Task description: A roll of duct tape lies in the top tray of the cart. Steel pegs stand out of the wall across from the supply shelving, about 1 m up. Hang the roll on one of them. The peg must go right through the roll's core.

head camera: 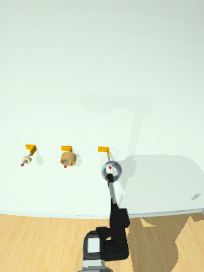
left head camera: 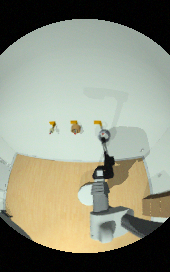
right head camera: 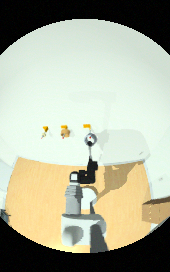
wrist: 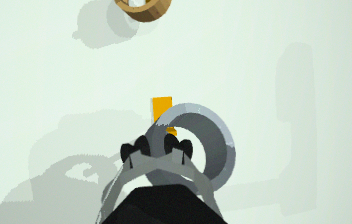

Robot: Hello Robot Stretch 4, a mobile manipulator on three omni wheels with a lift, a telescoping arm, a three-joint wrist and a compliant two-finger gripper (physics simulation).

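Pixels of known places: gripper, between the fingertips: (head camera: 109, 175) (left head camera: 102, 138) (right head camera: 89, 141) (wrist: 156, 147); robot's base, origin of its link: (left head camera: 88, 193) (right head camera: 84, 197).
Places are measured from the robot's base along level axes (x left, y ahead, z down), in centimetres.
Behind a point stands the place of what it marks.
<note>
The grey duct tape roll (head camera: 119, 172) @(x -12.3, y 47.0, z -110.1 cm) (left head camera: 108, 136) @(x -11.9, y 47.1, z -109.6 cm) (right head camera: 95, 139) @(x -13.3, y 48.2, z -109.2 cm) (wrist: 217, 145) @(x -8.8, y 51.1, z -111.2 cm) is held upright in front of the wall. My gripper (head camera: 110, 177) @(x -8.2, y 50.3, z -103.9 cm) (wrist: 156, 147) @(x -8.2, y 50.3, z -103.9 cm) is shut on the roll's rim, at the low side in the head view. The right-hand peg's orange bracket (head camera: 103, 149) @(x -6.1, y 71.2, z -105.5 cm) (left head camera: 97, 122) @(x -6.6, y 71.2, z -104.9 cm) (right head camera: 87, 126) @(x -7.1, y 70.9, z -104.7 cm) (wrist: 162, 107) @(x -4.4, y 71.2, z -105.3 cm) is just above the roll. Its shaft runs behind the roll's upper rim, and its red tip (head camera: 110, 168) @(x -9.0, y 54.0, z -105.4 cm) shows within the core opening in the head view. In the wrist view the fingers and roll hide most of the peg; whether it passes through the core I cannot tell.
A brown roll (head camera: 68, 159) @(x 15.3, y 60.0, z -106.3 cm) (left head camera: 75, 128) @(x 15.7, y 60.2, z -106.4 cm) (right head camera: 65, 132) @(x 14.3, y 60.8, z -106.3 cm) (wrist: 155, 12) @(x 12.1, y 63.0, z -105.1 cm) hangs on the middle peg. A small pale roll (head camera: 27, 160) @(x 40.0, y 59.3, z -105.4 cm) is on the left peg. A brown box (left head camera: 157, 204) @(x -118.0, y -56.1, z -45.5 cm) (right head camera: 157, 211) stands at the right on the wooden floor (head camera: 40, 242) @(x 56.7, y 46.0, z 2.7 cm).
</note>
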